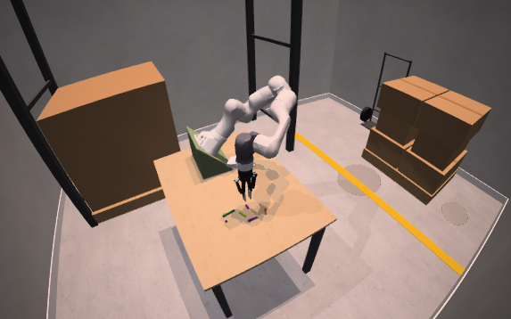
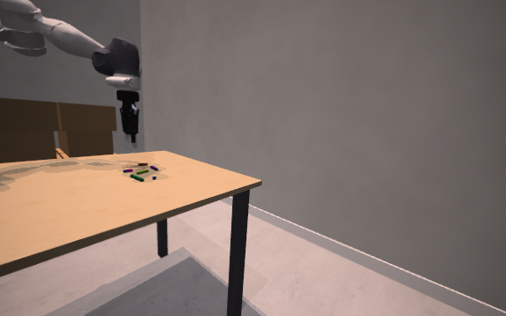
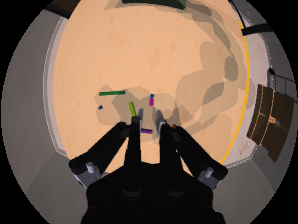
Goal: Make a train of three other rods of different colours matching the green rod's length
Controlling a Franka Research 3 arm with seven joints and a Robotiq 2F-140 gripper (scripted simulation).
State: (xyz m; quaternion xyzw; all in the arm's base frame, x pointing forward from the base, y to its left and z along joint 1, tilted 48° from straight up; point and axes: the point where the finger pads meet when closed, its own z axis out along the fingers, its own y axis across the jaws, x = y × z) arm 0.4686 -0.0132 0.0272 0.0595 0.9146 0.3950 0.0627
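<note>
Right now the lime rod is 20 mm ahead of my hand, 50 mm to the right of it and 120 mm below it. Round my hand: orange rod: 80 mm ahead, 70 mm to the left, 120 mm below; then purple rod: 80 mm ahead, 20 mm to the right, 120 mm below; then magenta rod: 10 mm behind, 120 mm below.
</note>
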